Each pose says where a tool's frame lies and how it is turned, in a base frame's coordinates. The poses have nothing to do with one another.
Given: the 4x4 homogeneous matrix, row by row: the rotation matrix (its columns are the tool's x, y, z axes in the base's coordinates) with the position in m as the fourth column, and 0 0 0 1 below. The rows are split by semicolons.
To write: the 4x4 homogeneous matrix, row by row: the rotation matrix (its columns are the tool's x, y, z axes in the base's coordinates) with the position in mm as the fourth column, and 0 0 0 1 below. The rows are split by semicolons. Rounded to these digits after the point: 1 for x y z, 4 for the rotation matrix.
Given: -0.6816, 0.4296, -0.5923, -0.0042; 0.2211, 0.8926, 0.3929, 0.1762; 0.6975, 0.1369, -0.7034, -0.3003; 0, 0, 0, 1
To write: -0.6816, 0.4296, -0.5923, -4.2; 0.2211, 0.8926, 0.3929, 176.2; 0.6975, 0.1369, -0.7034, -300.3; 0, 0, 0, 1
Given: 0.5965, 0.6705, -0.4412, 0.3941; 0.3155, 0.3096, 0.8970, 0.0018; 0.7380, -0.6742, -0.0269, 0.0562; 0, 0, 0, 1
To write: 0.5965, 0.6705, -0.4412, 394.1; 0.3155, 0.3096, 0.8970, 1.8; 0.7380, -0.6742, -0.0269, 56.2; 0, 0, 0, 1
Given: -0.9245, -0.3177, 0.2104, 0.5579; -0.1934, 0.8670, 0.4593, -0.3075; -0.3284, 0.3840, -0.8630, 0.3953; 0, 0, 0, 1
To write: -0.9245, -0.3177, 0.2104, 557.9; -0.1934, 0.8670, 0.4593, -307.5; -0.3284, 0.3840, -0.8630, 395.3; 0, 0, 0, 1
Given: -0.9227, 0.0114, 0.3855, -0.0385; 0.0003, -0.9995, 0.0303, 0.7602; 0.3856, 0.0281, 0.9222, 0.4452; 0, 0, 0, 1
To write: -0.9227, 0.0114, 0.3855, -38.5; 0.0003, -0.9995, 0.0303, 760.2; 0.3856, 0.0281, 0.9222, 445.2; 0, 0, 0, 1
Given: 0.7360, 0.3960, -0.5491, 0.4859; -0.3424, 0.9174, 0.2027, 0.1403; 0.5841, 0.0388, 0.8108, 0.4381; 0, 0, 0, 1
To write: 0.7360, 0.3960, -0.5491, 485.9; -0.3424, 0.9174, 0.2027, 140.3; 0.5841, 0.0388, 0.8108, 438.1; 0, 0, 0, 1
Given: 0.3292, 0.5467, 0.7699, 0.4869; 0.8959, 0.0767, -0.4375, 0.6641; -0.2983, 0.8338, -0.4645, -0.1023; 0, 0, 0, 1
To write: 0.3292, 0.5467, 0.7699, 486.9; 0.8959, 0.0767, -0.4375, 664.1; -0.2983, 0.8338, -0.4645, -102.3; 0, 0, 0, 1
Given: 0.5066, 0.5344, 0.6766, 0.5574; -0.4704, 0.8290, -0.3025, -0.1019; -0.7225, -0.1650, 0.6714, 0.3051; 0, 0, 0, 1
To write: 0.5066, 0.5344, 0.6766, 557.4; -0.4704, 0.8290, -0.3025, -101.9; -0.7225, -0.1650, 0.6714, 305.1; 0, 0, 0, 1
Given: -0.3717, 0.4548, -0.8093, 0.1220; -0.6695, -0.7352, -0.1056, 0.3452; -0.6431, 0.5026, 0.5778, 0.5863; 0, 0, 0, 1
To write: -0.3717, 0.4548, -0.8093, 122.0; -0.6695, -0.7352, -0.1056, 345.2; -0.6431, 0.5026, 0.5778, 586.3; 0, 0, 0, 1
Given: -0.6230, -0.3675, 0.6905, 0.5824; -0.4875, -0.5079, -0.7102, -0.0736; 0.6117, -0.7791, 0.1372, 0.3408; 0, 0, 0, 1
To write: -0.6230, -0.3675, 0.6905, 582.4; -0.4875, -0.5079, -0.7102, -73.6; 0.6117, -0.7791, 0.1372, 340.8; 0, 0, 0, 1
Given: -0.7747, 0.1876, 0.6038, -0.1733; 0.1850, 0.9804, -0.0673, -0.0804; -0.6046, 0.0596, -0.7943, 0.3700; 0, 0, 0, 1
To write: -0.7747, 0.1876, 0.6038, -173.3; 0.1850, 0.9804, -0.0673, -80.4; -0.6046, 0.0596, -0.7943, 370.0; 0, 0, 0, 1
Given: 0.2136, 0.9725, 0.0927, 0.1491; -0.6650, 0.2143, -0.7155, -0.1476; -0.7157, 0.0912, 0.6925, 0.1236; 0, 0, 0, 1
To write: 0.2136, 0.9725, 0.0927, 149.1; -0.6650, 0.2143, -0.7155, -147.6; -0.7157, 0.0912, 0.6925, 123.6; 0, 0, 0, 1
